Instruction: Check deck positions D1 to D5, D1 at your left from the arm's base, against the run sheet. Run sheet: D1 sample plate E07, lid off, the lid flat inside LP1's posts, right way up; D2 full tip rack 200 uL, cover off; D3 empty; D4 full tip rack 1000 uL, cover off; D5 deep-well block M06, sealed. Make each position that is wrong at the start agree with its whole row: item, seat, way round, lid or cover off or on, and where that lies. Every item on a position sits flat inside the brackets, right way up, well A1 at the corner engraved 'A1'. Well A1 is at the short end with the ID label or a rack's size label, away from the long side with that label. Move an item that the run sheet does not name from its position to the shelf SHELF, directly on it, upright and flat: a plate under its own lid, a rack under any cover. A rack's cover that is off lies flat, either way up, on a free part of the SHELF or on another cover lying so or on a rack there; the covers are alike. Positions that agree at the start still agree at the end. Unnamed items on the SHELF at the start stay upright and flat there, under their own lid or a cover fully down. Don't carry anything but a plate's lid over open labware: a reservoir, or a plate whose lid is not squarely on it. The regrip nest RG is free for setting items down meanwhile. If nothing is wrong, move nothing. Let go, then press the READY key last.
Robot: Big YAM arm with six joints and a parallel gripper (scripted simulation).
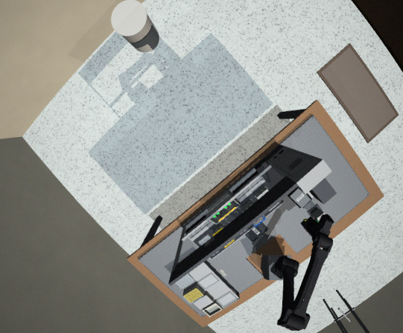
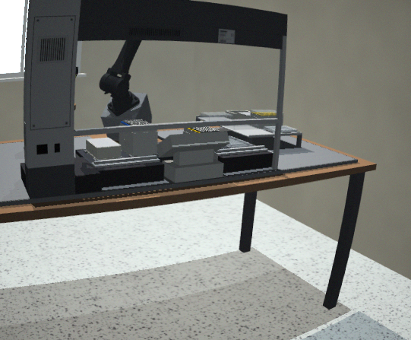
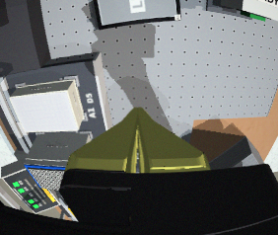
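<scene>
Right now my hand is 190 mm past the key box, 170 mm above it and 30 mm to the left of it. Round my hand: white deep-well block 190 mm ahead, 170 mm below, 40 mm to the left; blue tip rack 210 mm ahead, 160 mm to the left, 120 mm below; grey tower 290 mm ahead, 210 mm to the right, 30 mm above.
</scene>
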